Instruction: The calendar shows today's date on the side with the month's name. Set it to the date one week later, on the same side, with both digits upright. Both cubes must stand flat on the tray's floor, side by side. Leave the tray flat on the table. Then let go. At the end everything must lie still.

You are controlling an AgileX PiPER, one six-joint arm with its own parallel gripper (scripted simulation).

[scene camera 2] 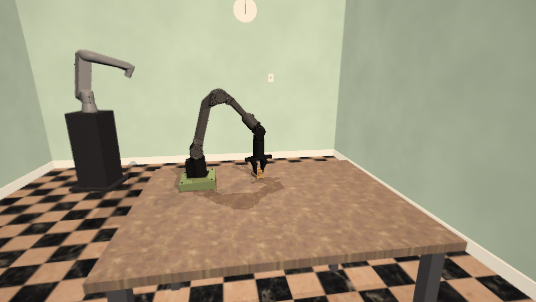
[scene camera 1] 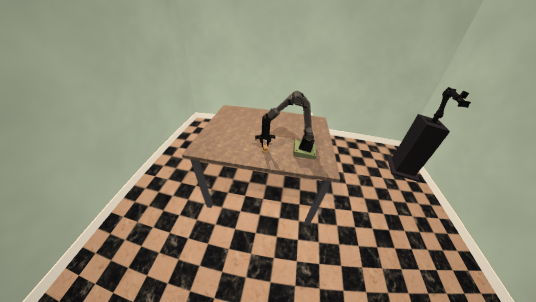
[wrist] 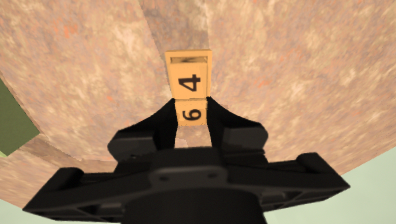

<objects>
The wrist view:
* my gripper: 191, 105
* orange cube: 189, 76
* orange cube: 189, 112
</objects>
